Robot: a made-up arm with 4 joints.
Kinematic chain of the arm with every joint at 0, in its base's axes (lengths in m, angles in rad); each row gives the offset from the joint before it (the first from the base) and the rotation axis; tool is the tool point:
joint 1: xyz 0 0 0.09 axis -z
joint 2: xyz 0 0.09 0.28 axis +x
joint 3: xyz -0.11 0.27 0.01 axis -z
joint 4: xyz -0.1 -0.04 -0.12 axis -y
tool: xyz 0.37 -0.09 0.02
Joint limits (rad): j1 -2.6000..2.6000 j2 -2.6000..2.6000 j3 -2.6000..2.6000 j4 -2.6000..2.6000
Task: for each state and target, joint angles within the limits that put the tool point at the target. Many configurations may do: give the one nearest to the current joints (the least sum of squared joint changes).
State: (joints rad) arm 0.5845 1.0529 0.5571 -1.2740
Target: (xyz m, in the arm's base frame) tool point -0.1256 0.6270 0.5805
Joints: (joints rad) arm 0.2334 1.5238 0.7072 -1.6132
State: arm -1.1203 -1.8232 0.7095 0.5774
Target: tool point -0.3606 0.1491 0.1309
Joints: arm -0.5534 -1.6879 0.9228 1.3114
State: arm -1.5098 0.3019 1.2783 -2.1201
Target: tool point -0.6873 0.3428 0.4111
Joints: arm -0.7573 0.9115 1.4210 -1.8162
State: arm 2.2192 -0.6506 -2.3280 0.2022
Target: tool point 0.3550 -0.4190 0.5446
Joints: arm 2.5718 -0.0047 -2.1390 0.8309
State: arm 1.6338 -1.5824 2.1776 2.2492
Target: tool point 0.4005 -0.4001 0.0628
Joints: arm 2.2615 -0.9756 2.6000 1.9895
